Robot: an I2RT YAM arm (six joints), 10 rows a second.
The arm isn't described. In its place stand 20 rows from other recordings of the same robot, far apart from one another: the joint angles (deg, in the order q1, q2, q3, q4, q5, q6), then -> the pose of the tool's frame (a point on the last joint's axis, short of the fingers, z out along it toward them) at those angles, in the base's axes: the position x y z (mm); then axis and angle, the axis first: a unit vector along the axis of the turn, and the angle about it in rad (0 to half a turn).
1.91 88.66 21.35 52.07 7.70 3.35 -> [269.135 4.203 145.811 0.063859 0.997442 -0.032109 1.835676]
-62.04 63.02 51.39 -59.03 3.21 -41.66 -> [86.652 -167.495 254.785 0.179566 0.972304 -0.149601 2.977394]
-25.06 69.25 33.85 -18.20 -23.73 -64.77 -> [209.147 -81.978 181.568 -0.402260 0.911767 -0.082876 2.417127]
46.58 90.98 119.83 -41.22 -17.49 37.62 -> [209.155 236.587 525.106 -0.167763 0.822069 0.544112 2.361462]
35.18 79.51 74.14 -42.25 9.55 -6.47 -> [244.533 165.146 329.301 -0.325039 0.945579 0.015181 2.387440]
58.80 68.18 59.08 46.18 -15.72 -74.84 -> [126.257 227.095 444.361 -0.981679 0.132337 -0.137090 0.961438]
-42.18 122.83 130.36 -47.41 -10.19 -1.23 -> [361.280 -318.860 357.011 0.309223 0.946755 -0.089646 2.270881]
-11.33 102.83 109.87 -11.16 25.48 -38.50 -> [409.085 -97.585 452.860 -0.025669 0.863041 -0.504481 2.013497]
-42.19 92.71 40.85 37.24 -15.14 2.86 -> [255.072 -218.655 194.216 0.284190 0.949504 -0.132958 1.840065]
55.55 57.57 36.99 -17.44 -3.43 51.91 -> [119.963 178.640 238.913 -0.042869 0.924023 0.379926 2.662136]
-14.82 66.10 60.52 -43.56 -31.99 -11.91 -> [228.023 -40.822 311.955 -0.079443 0.978900 0.188267 2.348684]
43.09 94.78 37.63 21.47 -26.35 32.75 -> [216.560 224.220 141.540 -0.186510 0.876081 0.444630 2.685668]
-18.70 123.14 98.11 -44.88 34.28 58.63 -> [417.187 -162.379 188.143 0.649606 0.726750 -0.223264 2.624362]
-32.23 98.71 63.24 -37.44 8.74 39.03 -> [273.234 -178.659 176.789 0.590504 0.804231 -0.067217 2.835677]
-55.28 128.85 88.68 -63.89 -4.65 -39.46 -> [221.611 -314.741 100.708 -0.141589 -0.982939 -0.117407 3.035146]
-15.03 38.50 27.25 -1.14 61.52 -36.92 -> [140.853 -70.220 269.375 0.197219 0.755429 -0.624845 2.512149]
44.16 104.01 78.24 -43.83 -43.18 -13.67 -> [245.219 272.090 223.475 -0.500535 0.771119 0.393498 3.014225]
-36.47 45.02 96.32 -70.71 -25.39 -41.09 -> [41.139 -11.426 493.682 -0.190603 0.947795 -0.255648 1.972673]
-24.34 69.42 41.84 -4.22 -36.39 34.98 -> [245.036 -87.662 246.308 0.309592 0.884417 0.349226 2.242113]
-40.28 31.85 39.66 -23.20 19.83 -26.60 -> [94.387 -95.819 317.023 0.217298 0.844713 -0.489124 2.268736]
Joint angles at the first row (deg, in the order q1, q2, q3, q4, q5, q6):
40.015 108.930 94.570 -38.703 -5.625 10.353
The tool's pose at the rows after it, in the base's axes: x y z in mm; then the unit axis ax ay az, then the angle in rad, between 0 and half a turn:
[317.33 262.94 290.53 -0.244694 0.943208 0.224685 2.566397]
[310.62 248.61 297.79 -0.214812 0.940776 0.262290 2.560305]
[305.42 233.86 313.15 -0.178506 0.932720 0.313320 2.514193]
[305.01 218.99 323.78 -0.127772 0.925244 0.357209 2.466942]
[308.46 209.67 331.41 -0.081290 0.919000 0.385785 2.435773]
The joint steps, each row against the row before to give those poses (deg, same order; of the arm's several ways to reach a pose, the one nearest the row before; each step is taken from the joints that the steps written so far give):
-1.103 -3.956 -2.358 2.478 -2.889 2.662
-1.263 -3.949 -4.040 2.688 -3.005 3.531
-1.527 -4.446 -3.500 4.720 -2.881 4.540
-1.932 -3.371 -3.179 5.385 -1.492 5.664
-1.504 -1.395 -1.114 3.573 -0.236 4.937

